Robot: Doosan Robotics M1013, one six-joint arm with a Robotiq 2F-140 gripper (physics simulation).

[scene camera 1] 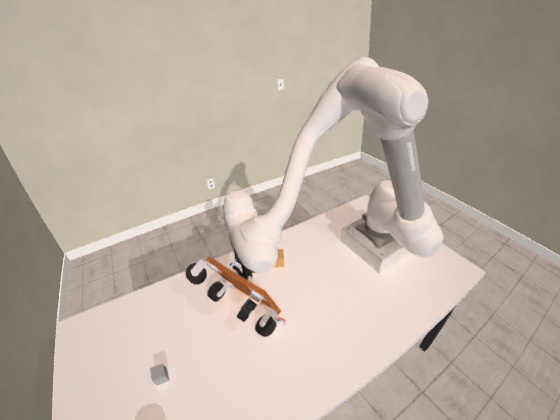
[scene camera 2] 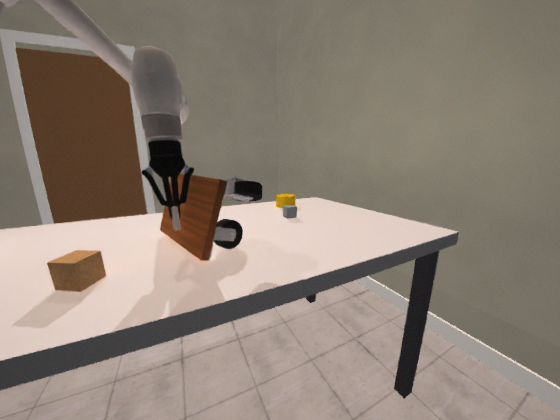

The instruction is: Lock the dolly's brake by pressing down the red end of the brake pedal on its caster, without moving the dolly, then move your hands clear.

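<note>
The dolly is tipped up, its wooden deck standing steeply on edge on the table. Its casters point sideways, away from the gripper; black wheels show in scene camera 1 and scene camera 2. A small red part of the brake pedal shows beside the caster wheel at the deck's near right end; it does not show in scene camera 2. My gripper is shut and empty, pointing down, its fingertips in front of the deck's top face, at or close to it. In scene camera 1 the fingertips are hidden behind the deck and arm.
A wooden block lies on the table on the robot base's side of the dolly. A grey cube lies beyond the wheels. A yellow object stands behind the cube. The robot base is at the right.
</note>
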